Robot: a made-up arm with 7 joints. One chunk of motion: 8 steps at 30 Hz.
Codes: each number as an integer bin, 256 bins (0 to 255) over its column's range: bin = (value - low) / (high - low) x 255, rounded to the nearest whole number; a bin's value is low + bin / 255 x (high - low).
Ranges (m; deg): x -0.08..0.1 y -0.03..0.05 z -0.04..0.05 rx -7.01..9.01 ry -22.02..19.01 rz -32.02..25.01
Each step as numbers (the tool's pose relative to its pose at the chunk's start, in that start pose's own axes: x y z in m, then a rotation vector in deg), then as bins.
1 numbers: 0.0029 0.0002 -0.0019 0.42 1.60 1.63
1 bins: 117 96 108 118 147 150
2 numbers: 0.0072 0.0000 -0.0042 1.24 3.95 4.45
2 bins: 124 96 101 131 161 163
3 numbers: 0.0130 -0.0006 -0.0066 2.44 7.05 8.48
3 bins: 132 94 95 150 181 181
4 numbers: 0.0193 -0.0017 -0.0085 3.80 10.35 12.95
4 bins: 141 90 89 172 201 201
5 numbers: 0.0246 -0.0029 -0.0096 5.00 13.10 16.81
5 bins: 148 86 86 191 218 218
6 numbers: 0.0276 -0.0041 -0.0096 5.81 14.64 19.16
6 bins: 152 83 86 204 228 229
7 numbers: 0.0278 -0.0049 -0.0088 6.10 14.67 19.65
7 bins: 153 80 88 209 228 231
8 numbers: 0.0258 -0.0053 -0.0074 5.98 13.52 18.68
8 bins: 150 79 92 207 221 227
